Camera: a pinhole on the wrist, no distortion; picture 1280 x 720 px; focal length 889.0 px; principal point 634.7 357.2 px. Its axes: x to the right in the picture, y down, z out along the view. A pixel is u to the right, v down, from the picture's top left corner.
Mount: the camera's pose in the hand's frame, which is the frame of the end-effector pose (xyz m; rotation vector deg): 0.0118 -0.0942 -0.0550 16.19 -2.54 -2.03
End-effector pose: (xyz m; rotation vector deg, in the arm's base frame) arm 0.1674 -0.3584 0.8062 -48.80 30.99 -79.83
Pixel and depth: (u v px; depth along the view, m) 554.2 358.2 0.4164
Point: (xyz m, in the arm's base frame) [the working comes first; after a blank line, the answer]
In the camera's frame: -0.0377 0.0005 0.4164

0.2967 -0.2383 1.1695
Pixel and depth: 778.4 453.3 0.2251
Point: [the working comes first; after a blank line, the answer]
In the camera's frame: 0.0364 0.0243 0.2251

0.2190 -0.3574 1.0197
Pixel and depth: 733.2 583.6 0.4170
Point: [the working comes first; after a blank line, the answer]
In the camera's frame: 0.0462 0.1062 0.4170

0.3949 -0.3202 1.1261
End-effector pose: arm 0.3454 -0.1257 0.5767 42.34 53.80 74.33
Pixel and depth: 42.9 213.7 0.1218
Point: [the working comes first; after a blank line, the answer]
In the camera's frame: -0.0811 -0.0197 0.1218

0.4569 -0.2184 0.4865
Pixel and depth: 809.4 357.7 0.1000
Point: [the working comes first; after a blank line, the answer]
In the camera's frame: 0.0197 0.0001 0.1000

0.4390 -0.1151 0.4837
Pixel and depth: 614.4 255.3 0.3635
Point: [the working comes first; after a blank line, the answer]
In the camera's frame: -0.0083 -0.0417 0.3635

0.7030 -0.1596 0.5006
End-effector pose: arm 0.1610 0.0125 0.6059 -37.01 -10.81 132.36
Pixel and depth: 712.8 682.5 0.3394
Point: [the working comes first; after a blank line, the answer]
In the camera's frame: 0.0298 0.1242 0.3394

0.0325 0.0986 0.8812
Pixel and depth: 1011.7 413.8 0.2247
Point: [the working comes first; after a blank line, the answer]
In the camera's frame: 0.0953 0.0143 0.2247

0.1064 0.1937 0.7587
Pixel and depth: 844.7 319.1 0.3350
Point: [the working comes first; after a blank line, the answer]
In the camera's frame: 0.0791 -0.0144 0.3350

0.1064 0.2253 0.8694
